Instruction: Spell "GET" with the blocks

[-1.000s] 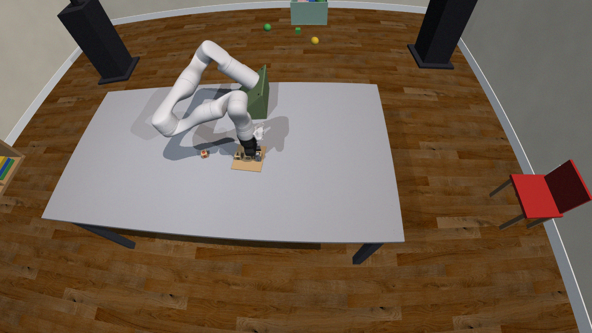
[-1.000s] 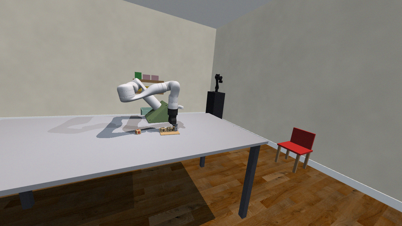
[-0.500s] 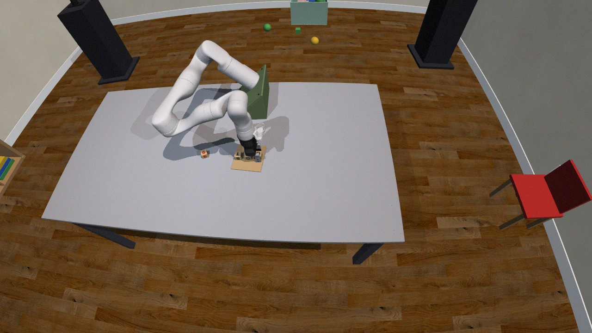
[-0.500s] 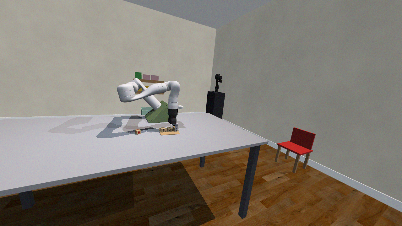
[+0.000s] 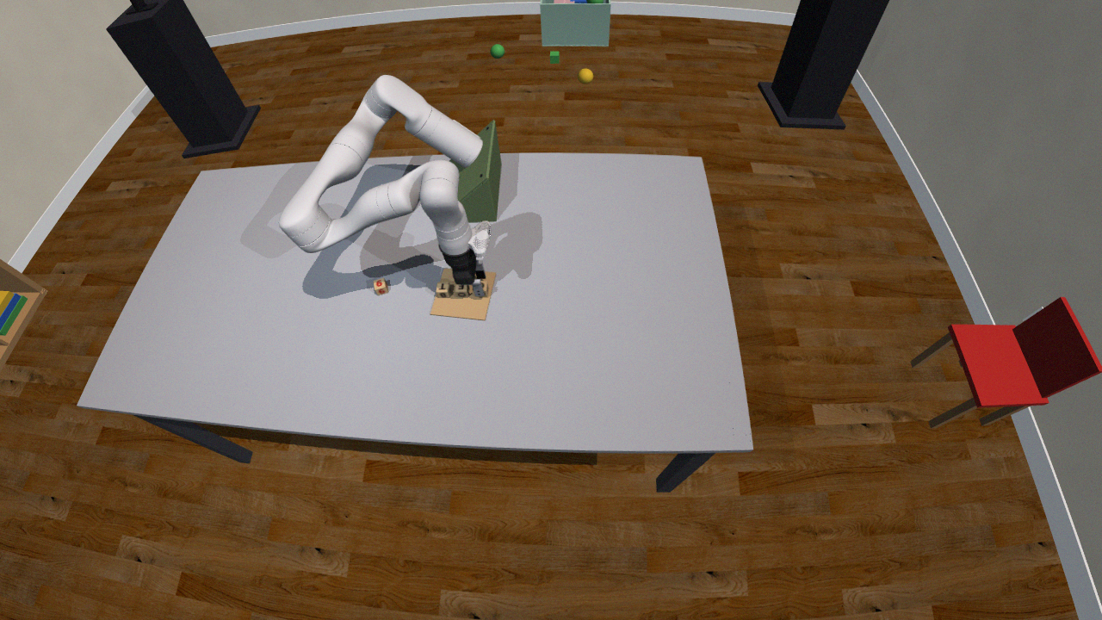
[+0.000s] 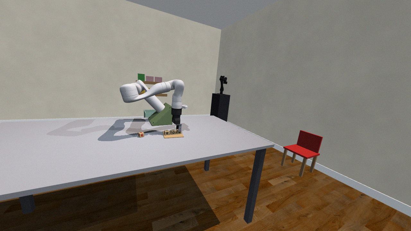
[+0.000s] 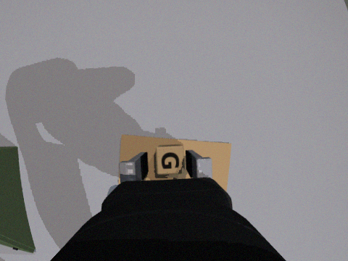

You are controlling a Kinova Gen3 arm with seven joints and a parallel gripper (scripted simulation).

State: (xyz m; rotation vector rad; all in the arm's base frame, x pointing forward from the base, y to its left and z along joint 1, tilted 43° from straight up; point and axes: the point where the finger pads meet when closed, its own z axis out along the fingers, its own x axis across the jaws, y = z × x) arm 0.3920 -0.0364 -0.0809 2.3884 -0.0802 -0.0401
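The G block lies 20 mm below my hand. Also, from my hand: tan mat (50 mm to the right, 40 mm below).
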